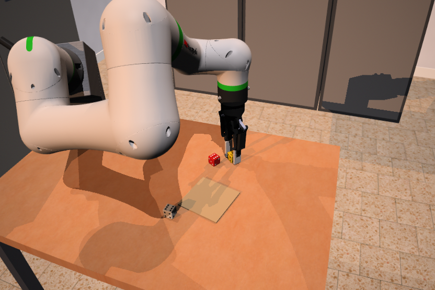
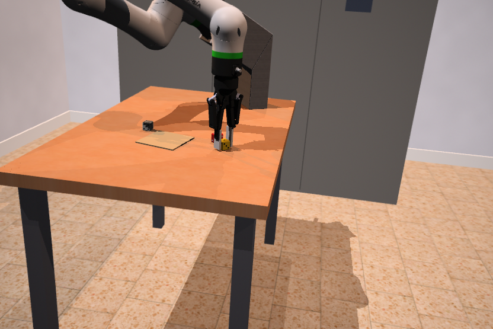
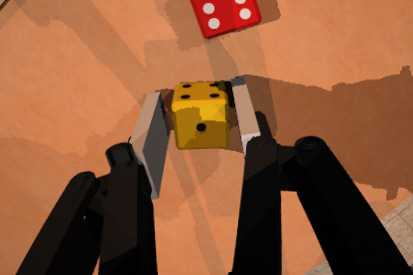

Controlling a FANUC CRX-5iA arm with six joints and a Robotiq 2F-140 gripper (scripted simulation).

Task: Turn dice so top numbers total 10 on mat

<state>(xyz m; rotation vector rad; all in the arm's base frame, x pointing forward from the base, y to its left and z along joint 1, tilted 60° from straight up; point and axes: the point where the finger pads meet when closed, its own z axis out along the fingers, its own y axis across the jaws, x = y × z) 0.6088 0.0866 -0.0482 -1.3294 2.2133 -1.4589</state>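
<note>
Right now the yellow die is 20 mm below my hand. From my hand the other things lie so: white die: 280 mm to the right, 140 mm behind, 20 mm below; then tan mat: 200 mm to the right, 40 mm below, 40 mm behind; then red die: 60 mm behind, 30 mm to the right, 20 mm below.
</note>
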